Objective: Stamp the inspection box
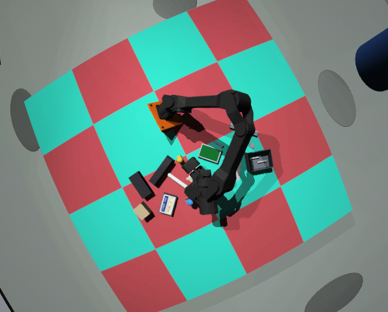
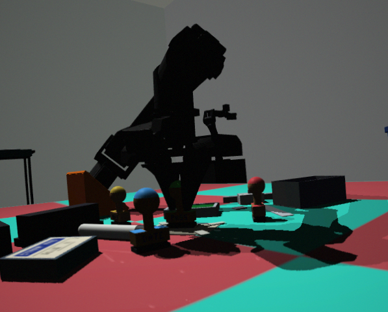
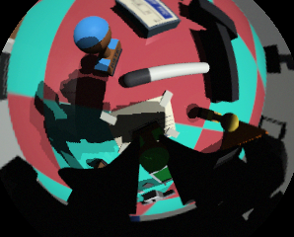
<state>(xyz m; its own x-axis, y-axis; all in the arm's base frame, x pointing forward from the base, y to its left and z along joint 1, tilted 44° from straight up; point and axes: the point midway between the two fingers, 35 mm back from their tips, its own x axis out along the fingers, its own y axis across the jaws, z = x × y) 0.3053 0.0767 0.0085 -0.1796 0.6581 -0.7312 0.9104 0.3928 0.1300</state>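
Right now my gripper tip is right at the PASS stamp. Round my gripper tip: white marker (8 cm to the right, 2 cm below, 1 cm ahead); cream card (3 cm below, 1 cm ahead); green ink pad (8 cm behind, 7 cm to the left, 2 cm below).
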